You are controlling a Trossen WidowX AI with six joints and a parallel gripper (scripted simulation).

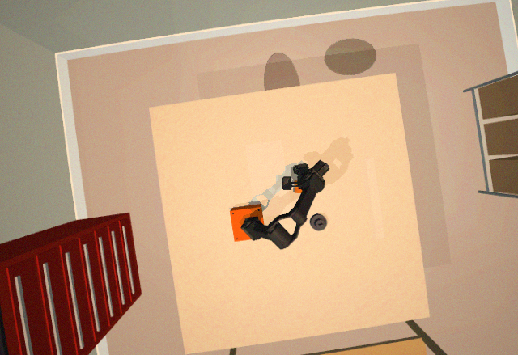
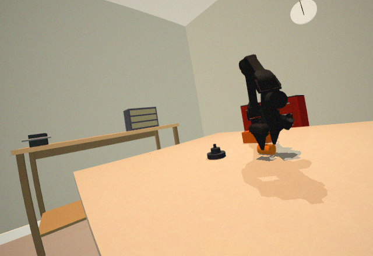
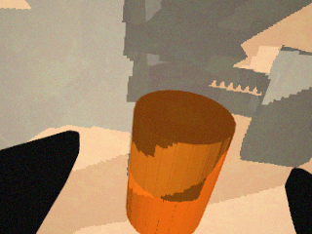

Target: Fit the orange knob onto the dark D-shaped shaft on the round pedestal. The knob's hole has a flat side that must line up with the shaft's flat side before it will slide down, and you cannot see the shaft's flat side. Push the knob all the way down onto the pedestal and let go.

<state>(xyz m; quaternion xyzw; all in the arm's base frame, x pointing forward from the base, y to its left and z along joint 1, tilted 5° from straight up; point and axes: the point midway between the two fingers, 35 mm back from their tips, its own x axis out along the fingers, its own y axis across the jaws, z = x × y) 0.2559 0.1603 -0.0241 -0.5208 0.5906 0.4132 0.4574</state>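
My gripper tip is now 1 cm to the left of the orange knob, 1 cm past it and 1 cm above it. The rest, counted from my gripper tip: dark round pedestal: 21 cm to the right, 8 cm ahead.
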